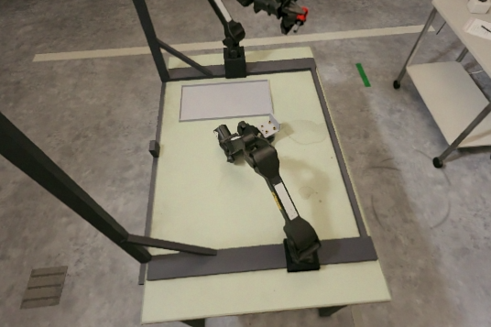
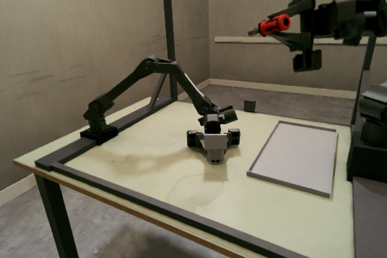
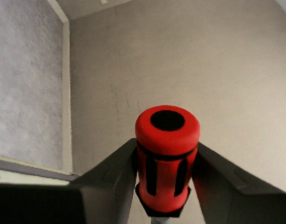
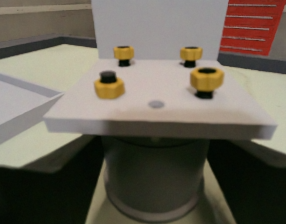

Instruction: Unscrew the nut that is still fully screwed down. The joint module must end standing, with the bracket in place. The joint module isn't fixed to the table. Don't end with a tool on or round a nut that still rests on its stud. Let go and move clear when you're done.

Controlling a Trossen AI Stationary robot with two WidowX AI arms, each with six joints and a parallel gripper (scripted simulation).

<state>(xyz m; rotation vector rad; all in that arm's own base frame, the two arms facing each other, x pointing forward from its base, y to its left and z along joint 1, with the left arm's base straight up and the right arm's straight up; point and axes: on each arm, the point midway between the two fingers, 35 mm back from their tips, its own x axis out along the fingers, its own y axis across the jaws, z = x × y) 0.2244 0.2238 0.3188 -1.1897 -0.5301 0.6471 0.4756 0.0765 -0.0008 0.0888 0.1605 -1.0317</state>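
Right now my left hand is 3 cm to the left of the red-handled nut driver. Also, from my left hand: nut 36 cm below, 20 cm to the right, 16 cm behind; then pale bracket 36 cm below, 18 cm to the right, 15 cm behind; then grey joint module 40 cm below, 18 cm to the right, 15 cm behind.
Right now my right hand is 20 mm short of the grey joint module and 10 mm to the right of it. Also, from my right hand: nut: 10 mm ahead, 10 mm to the right, 40 mm above; shallow grey tray: 100 mm behind, 270 mm to the left, 30 mm below; pale bracket: 30 mm ahead, 10 mm to the left, 40 mm above.
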